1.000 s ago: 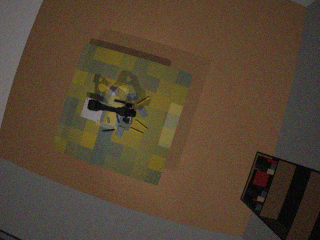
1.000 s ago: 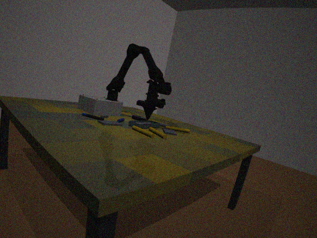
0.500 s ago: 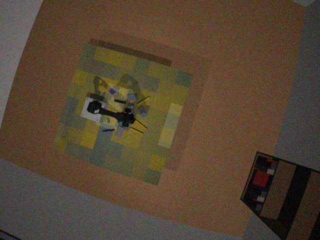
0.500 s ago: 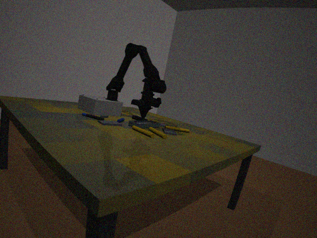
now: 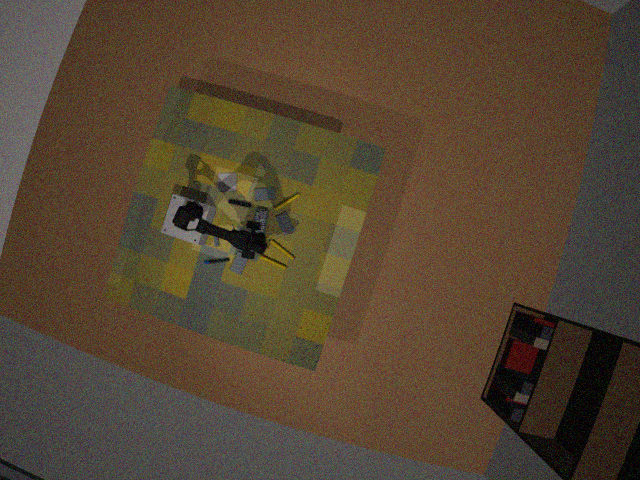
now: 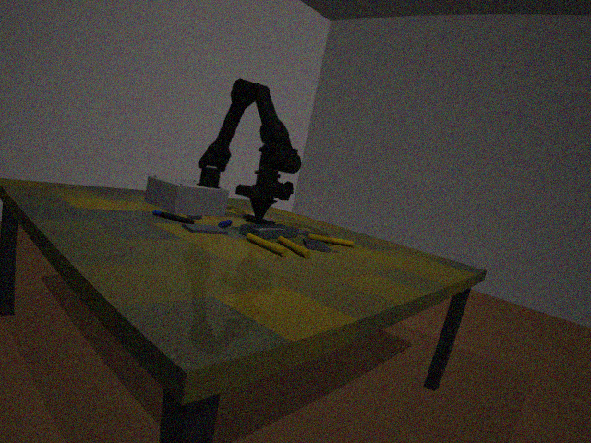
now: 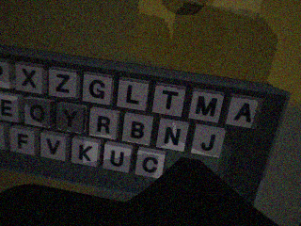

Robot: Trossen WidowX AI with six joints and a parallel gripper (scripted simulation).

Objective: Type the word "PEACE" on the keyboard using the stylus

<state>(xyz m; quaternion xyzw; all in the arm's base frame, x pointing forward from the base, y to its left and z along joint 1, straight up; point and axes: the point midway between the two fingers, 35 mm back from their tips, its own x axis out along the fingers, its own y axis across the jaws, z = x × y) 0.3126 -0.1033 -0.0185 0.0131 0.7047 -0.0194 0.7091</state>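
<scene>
The blue stylus is 130 mm behind my gripper tip, 20 mm to the left of it and 30 mm below it. From my gripper tip the other things lie so: grey stylus tip (140 mm behind, 50 mm to the left, 30 mm below); dark blue pen (230 mm behind, 150 mm to the right, 30 mm below).
</scene>
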